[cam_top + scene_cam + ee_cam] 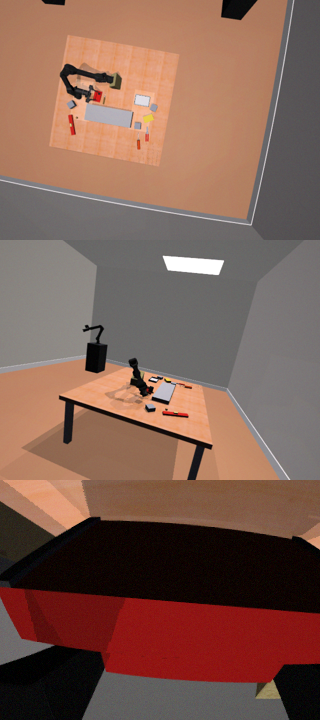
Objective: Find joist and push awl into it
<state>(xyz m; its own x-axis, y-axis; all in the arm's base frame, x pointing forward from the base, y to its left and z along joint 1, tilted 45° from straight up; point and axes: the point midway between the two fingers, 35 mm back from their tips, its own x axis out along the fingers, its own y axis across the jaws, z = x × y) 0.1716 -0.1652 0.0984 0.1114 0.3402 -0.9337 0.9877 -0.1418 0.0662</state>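
The red stud finder is 2 cm behind my gripper tip and 1 cm below it. The rest, counted from my gripper tip: white tray 48 cm to the left, 5 cm below, 2 cm behind; then red level 35 cm ahead, 29 cm to the right, 5 cm below; then awl 5 cm to the left, 5 cm below.
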